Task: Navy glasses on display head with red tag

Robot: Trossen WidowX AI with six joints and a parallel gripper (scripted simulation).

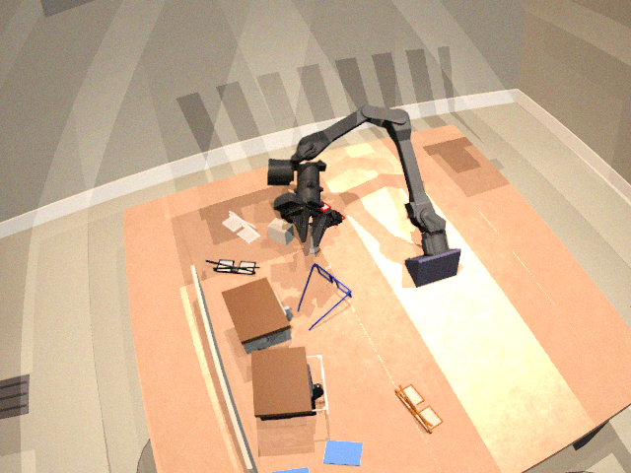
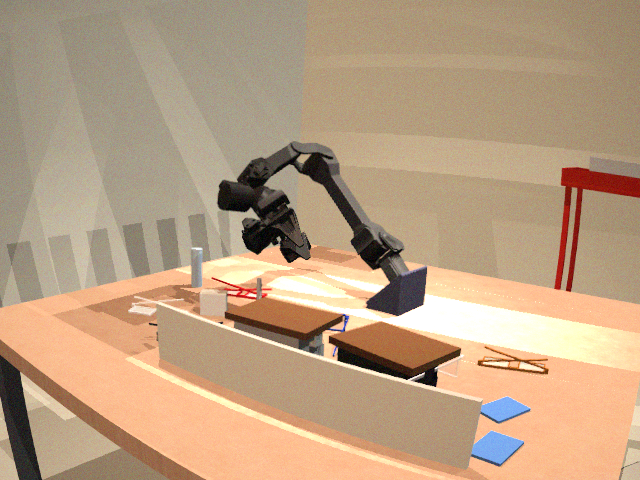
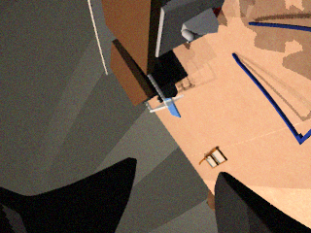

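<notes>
My gripper tip is now 15 cm to the left of the white post, 15 cm above it and 5 cm past it. Round my gripper tip: display head 30 cm to the left, 15 cm ahead, 12 cm below; white cube 23 cm to the right, 15 cm below, 2 cm ahead; long white board 30 cm ahead, 18 cm to the left, 12 cm below.
</notes>
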